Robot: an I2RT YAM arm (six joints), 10 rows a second.
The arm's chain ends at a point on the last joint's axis. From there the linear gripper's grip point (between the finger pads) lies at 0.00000 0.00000 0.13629 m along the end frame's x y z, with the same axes.
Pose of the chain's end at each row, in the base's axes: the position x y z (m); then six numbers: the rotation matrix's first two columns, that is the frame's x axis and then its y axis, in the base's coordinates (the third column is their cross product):
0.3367, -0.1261, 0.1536, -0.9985, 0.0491, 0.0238, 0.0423, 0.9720, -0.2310
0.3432, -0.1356, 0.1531, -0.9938, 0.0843, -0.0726, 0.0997, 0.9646, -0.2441
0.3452, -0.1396, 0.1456, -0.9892, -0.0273, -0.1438, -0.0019, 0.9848, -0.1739
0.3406, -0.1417, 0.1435, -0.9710, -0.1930, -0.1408, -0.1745, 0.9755, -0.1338
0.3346, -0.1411, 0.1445, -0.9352, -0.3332, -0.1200, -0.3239, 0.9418, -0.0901
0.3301, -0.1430, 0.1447, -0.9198, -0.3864, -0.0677, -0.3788, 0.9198, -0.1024
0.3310, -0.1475, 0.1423, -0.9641, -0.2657, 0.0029, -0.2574, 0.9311, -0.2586
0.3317, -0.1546, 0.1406, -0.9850, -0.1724, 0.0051, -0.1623, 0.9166, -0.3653
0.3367, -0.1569, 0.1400, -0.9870, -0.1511, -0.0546, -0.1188, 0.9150, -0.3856
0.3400, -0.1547, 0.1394, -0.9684, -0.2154, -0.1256, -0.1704, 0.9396, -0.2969
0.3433, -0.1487, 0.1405, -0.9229, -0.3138, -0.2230, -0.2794, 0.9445, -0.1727
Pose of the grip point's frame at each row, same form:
0.3320, -0.1574, 0.0210, -0.9985, 0.0491, 0.0238, 0.0423, 0.9720, -0.2310
0.3499, -0.1696, 0.0213, -0.9938, 0.0843, -0.0726, 0.0997, 0.9646, -0.2441
0.3651, -0.1630, 0.0128, -0.9892, -0.0273, -0.1438, -0.0019, 0.9848, -0.1739
0.3628, -0.1561, 0.0098, -0.9710, -0.1930, -0.1408, -0.1745, 0.9755, -0.1338
0.3541, -0.1473, 0.0098, -0.9352, -0.3332, -0.1200, -0.3239, 0.9418, -0.0901
0.3440, -0.1523, 0.0094, -0.9198, -0.3864, -0.0677, -0.3788, 0.9198, -0.1024
0.3400, -0.1816, 0.0106, -0.9641, -0.2657, 0.0029, -0.2574, 0.9311, -0.2586
0.3396, -0.2038, 0.0137, -0.9850, -0.1724, 0.0051, -0.1623, 0.9166, -0.3653
0.3514, -0.2079, 0.0145, -0.9870, -0.1511, -0.0546, -0.1188, 0.9150, -0.3856
0.3648, -0.1910, 0.0104, -0.9684, -0.2154, -0.1256, -0.1704, 0.9396, -0.2969
0.3794, -0.1619, 0.0097, -0.9229, -0.3138, -0.2230, -0.2794, 0.9445, -0.1727

